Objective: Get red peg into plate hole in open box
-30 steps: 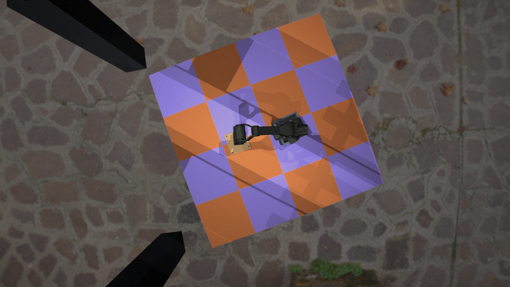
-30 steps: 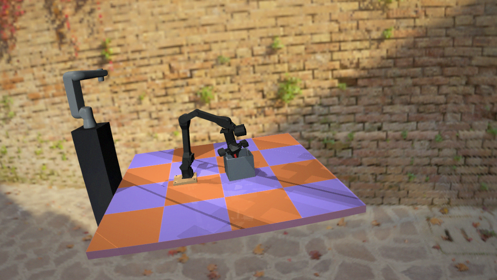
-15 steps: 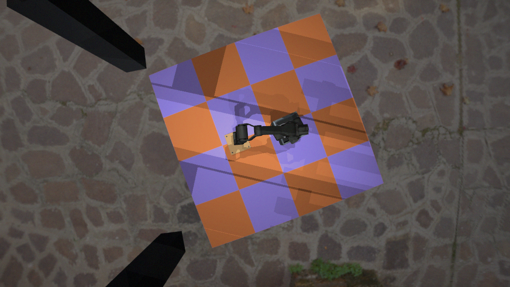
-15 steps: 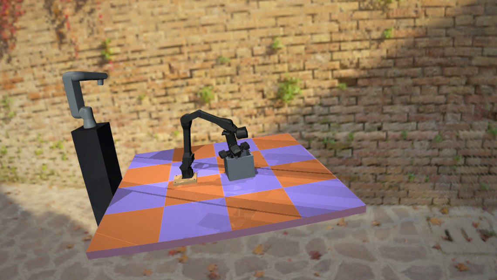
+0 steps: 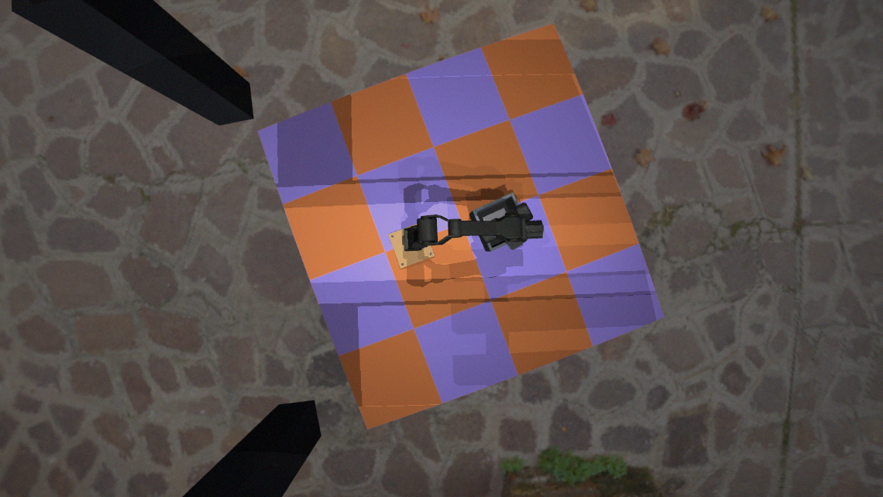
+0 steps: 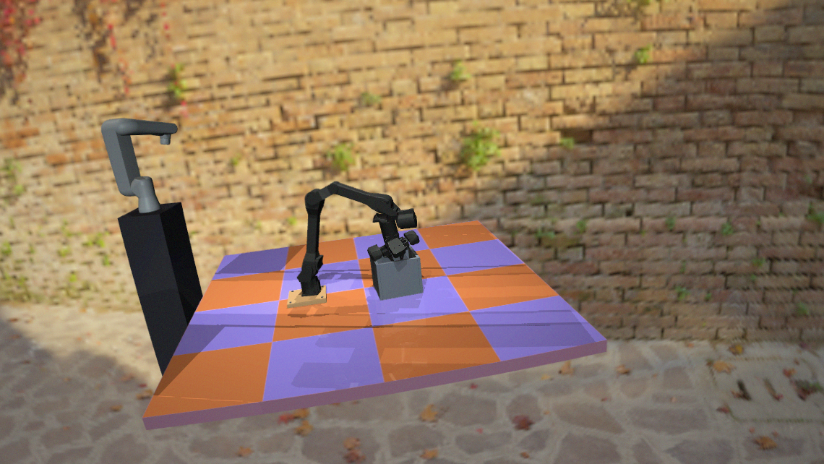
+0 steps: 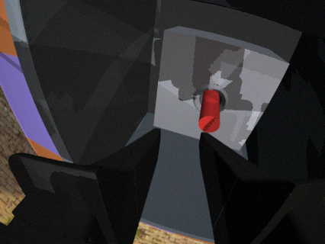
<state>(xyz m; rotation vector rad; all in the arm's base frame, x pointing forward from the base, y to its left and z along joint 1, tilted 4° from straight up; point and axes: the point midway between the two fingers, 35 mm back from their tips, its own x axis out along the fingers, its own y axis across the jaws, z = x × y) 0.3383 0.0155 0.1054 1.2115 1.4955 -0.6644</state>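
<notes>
Right now the red peg is 10 mm behind my gripper tip, 10 mm to the right of it and 50 mm below it.
</notes>
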